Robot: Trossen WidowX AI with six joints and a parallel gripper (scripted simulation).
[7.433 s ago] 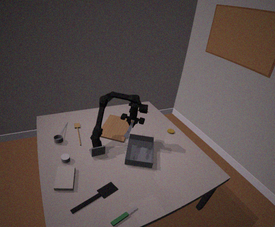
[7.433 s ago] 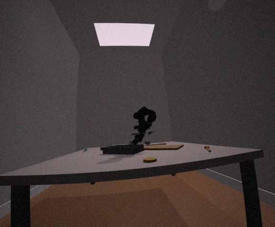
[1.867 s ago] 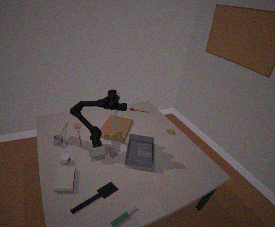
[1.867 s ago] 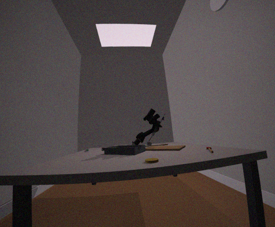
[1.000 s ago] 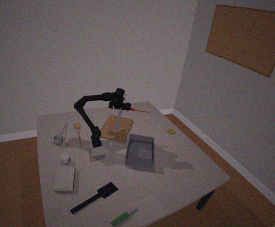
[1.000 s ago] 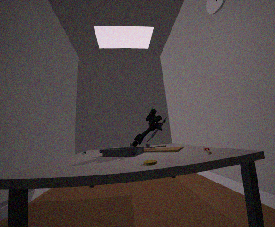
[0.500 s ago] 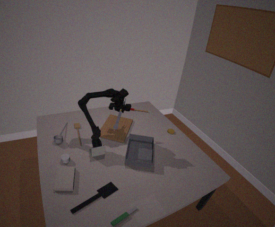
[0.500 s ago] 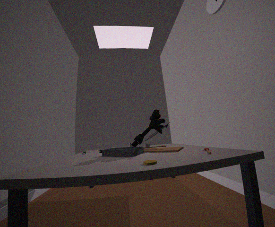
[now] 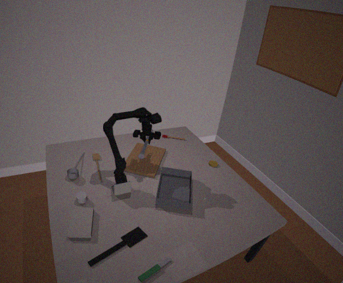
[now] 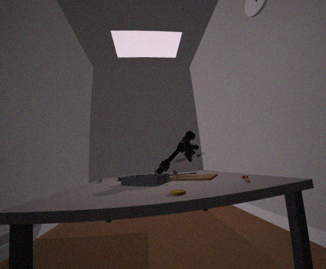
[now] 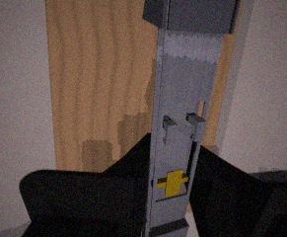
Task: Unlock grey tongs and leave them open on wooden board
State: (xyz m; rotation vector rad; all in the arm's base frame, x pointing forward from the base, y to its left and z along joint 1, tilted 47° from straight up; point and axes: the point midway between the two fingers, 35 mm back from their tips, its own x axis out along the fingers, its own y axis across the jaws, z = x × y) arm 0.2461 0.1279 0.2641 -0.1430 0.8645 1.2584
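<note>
Now: gripper tip 12 cm above the wooden board and 1 cm past it. Also, from my gripper tip: yellow lock piece (4 cm above, 1 cm to the right, 1 cm behind); then roasting tin (36 cm to the right, 10 cm below, 8 cm ahead); then yellow disc (49 cm ahead, 16 cm to the right, 12 cm below).
</note>
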